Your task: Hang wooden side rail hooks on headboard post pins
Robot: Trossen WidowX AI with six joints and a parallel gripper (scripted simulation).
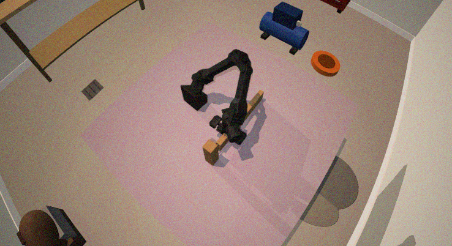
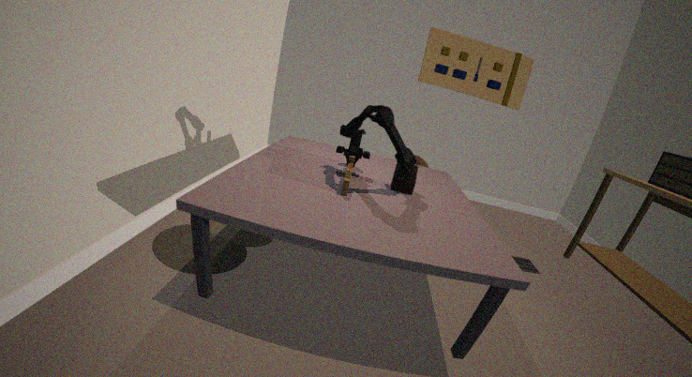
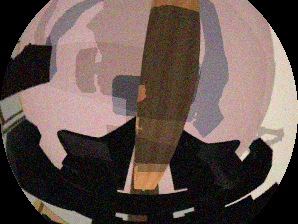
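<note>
Now: gripper tip 140 mm to the left of the upright headboard post, 50 mm below it and 10 mm short of it.
</note>
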